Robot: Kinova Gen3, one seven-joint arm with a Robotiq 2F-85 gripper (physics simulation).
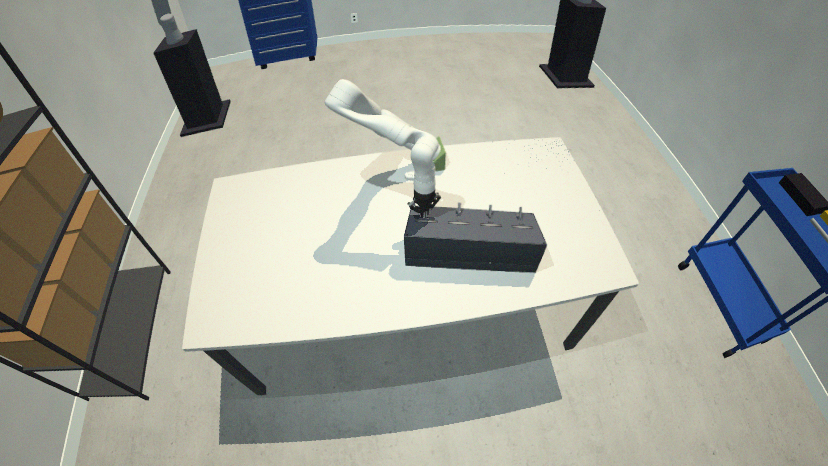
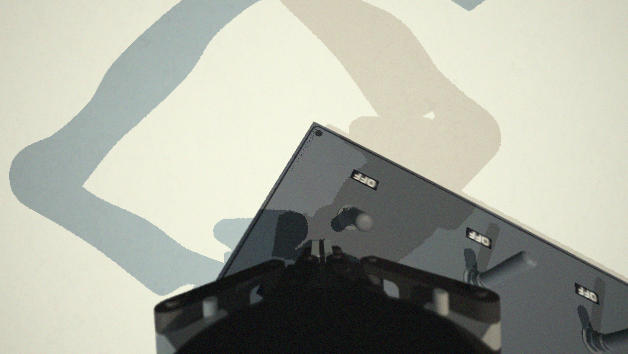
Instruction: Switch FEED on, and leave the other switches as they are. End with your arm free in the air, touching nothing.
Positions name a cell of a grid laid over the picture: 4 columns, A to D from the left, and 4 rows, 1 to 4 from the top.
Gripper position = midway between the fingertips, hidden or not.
I see my gripper (image 2: C3) and a dark switch box (image 1: C3).
The dark switch box also shows in image 2 (image 2: C3).
